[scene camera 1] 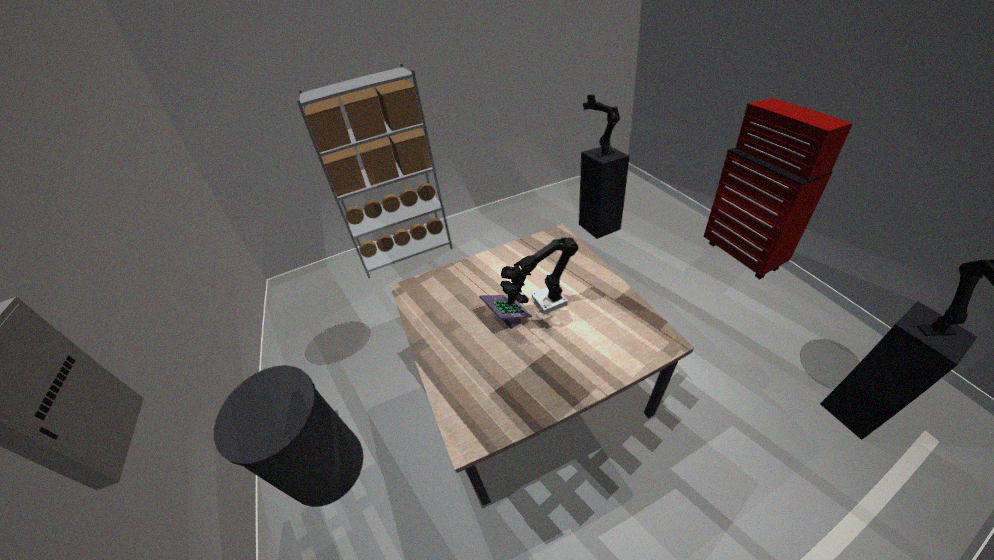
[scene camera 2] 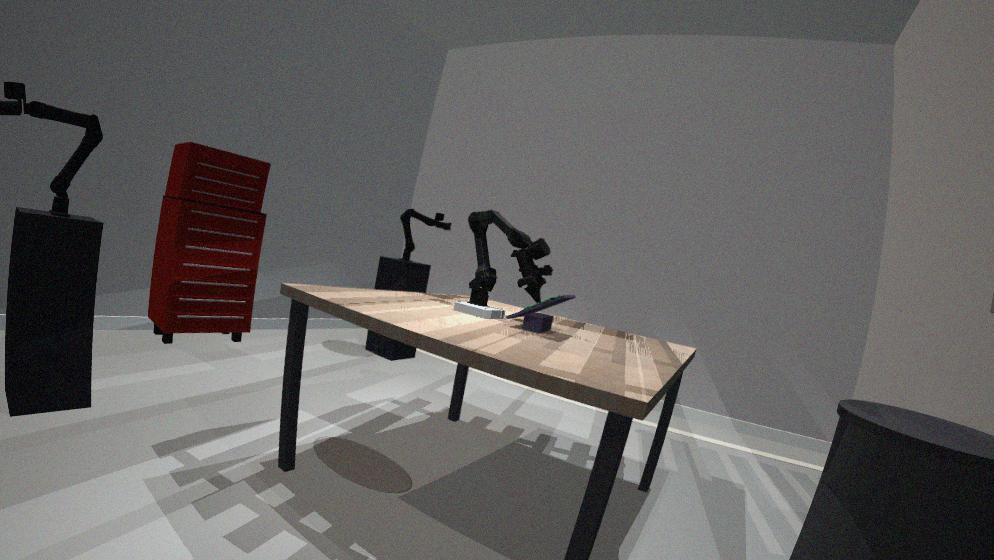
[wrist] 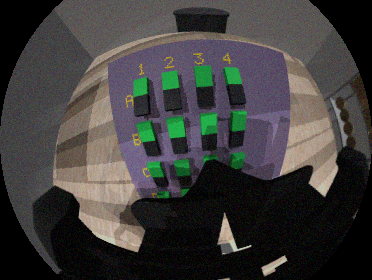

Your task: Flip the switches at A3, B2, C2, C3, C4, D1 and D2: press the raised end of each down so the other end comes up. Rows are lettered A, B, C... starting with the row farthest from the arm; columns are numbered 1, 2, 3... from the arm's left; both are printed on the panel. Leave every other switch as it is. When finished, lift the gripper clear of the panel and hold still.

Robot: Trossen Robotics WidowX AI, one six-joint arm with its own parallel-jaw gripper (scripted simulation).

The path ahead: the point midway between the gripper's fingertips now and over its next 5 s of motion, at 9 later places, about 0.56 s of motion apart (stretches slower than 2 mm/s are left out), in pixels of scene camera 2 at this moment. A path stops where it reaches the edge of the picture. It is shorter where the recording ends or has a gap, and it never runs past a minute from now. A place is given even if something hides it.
My gripper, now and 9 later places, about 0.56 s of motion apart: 539, 303; 533, 291; 534, 296; 536, 302; 536, 303; 537, 303; 533, 291; 529, 292; 532, 302; 533, 305
